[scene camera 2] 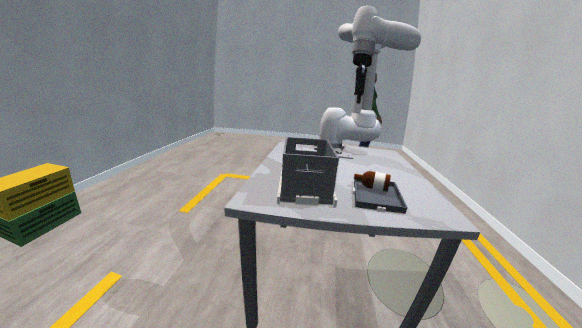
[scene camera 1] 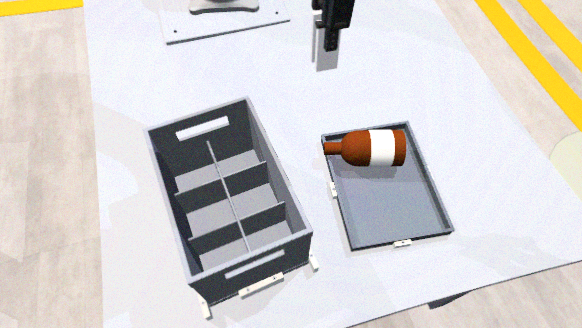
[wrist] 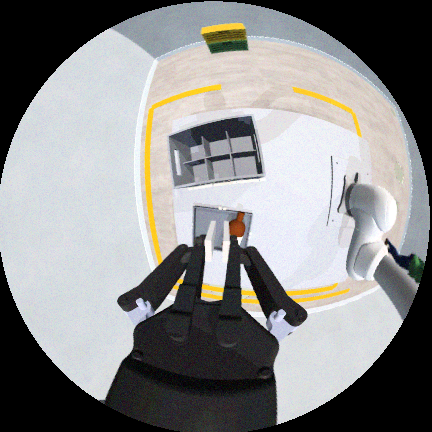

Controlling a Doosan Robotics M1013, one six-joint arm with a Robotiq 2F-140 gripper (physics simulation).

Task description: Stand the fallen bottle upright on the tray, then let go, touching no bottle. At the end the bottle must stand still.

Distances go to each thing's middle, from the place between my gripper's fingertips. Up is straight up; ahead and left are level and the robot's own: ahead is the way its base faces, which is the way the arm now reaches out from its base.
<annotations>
My gripper is now 20 mm past the brown bottle [scene camera 1: 374,148], 110 mm to the right of it and 270 mm above it.
</annotations>
